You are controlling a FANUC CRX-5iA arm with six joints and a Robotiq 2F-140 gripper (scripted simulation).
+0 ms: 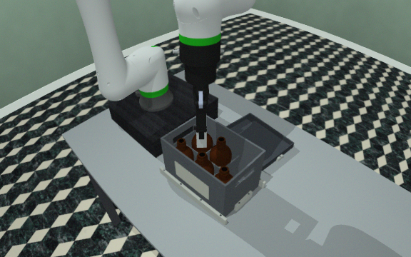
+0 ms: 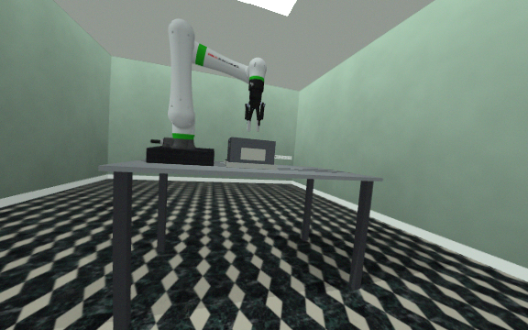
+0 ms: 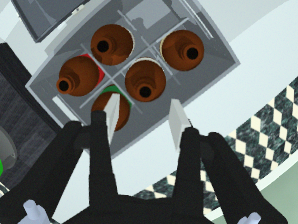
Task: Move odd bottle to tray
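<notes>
The brown bottle lies 17 cm below my hand. From my hand the other things lie so: glass bottle (17 cm below, 10 cm behind, 7 cm to the left); crate (17 cm below, 4 cm to the left, 1 cm behind); dark grey tray (30 cm to the left, 24 cm below, 6 cm behind).
</notes>
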